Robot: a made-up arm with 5 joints.
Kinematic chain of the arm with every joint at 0, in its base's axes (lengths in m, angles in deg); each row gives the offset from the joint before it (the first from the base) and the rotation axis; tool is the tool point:
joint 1: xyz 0 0 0.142 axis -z
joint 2: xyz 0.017 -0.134 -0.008 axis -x
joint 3: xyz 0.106 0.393 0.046 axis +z
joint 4: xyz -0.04 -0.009 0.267 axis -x
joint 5: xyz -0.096 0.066 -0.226 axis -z
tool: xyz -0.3 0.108 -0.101
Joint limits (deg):
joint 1: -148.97..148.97
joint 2: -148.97..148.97
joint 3: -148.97..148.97
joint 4: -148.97..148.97
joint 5: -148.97..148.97
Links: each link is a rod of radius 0.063 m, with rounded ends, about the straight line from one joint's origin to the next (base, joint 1, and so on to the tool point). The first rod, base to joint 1, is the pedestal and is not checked.
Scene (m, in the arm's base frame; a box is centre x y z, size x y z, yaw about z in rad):
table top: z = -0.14
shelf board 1: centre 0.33 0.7 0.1 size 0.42 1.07 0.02 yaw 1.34
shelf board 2: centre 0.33 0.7 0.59 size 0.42 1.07 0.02 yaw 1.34
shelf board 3: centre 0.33 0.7 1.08 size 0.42 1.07 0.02 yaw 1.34
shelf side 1: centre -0.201 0.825 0.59 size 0.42 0.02 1 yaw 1.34
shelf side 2: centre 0.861 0.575 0.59 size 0.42 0.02 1 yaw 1.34
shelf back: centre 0.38 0.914 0.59 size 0.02 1.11 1 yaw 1.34
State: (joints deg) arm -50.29 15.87 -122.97 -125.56 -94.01
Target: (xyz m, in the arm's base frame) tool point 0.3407 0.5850 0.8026
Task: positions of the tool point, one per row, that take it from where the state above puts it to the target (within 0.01 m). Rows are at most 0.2 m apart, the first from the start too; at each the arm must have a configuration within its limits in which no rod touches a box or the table.
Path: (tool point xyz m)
1: 0.2741 0.4949 0.2946
2: 0.3341 0.3292 0.2639
3: 0.3859 0.2302 0.3613
4: 0.4221 0.0978 0.4452
5: 0.4293 -0.0621 0.5084
6: 0.3964 -0.2373 0.5448
7: 0.4858 -0.1246 0.5802
8: 0.5430 0.0124 0.6279
9: 0.5588 0.1651 0.6806
10: 0.5285 0.3206 0.7309
11: 0.4535 0.4652 0.7729
12: 0.3407 0.5850 0.8026

